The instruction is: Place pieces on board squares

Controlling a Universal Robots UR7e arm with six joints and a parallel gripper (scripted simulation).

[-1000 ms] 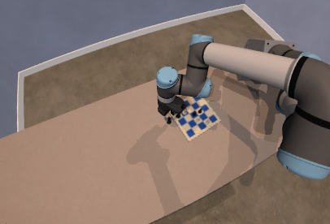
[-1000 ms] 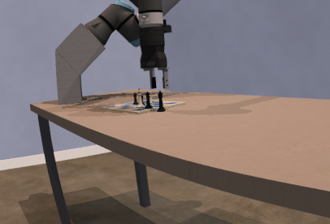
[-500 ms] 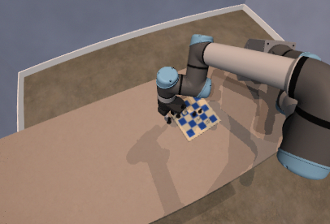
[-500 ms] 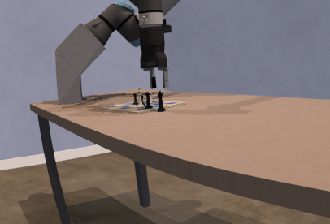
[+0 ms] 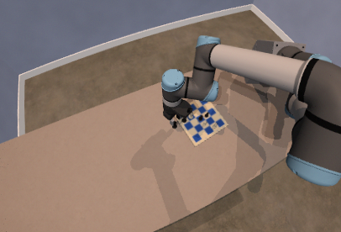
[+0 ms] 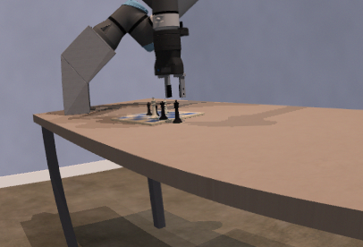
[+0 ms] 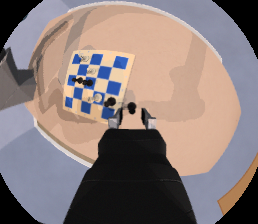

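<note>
The black king lies 60 mm below my hand. The rest, counted from my hand: white king: 100 mm behind, 50 mm below, 20 mm to the right; chessboard: 140 mm behind, 90 mm below, 10 mm to the left; white bishop: 200 mm behind, 70 mm to the left, 60 mm below.
</note>
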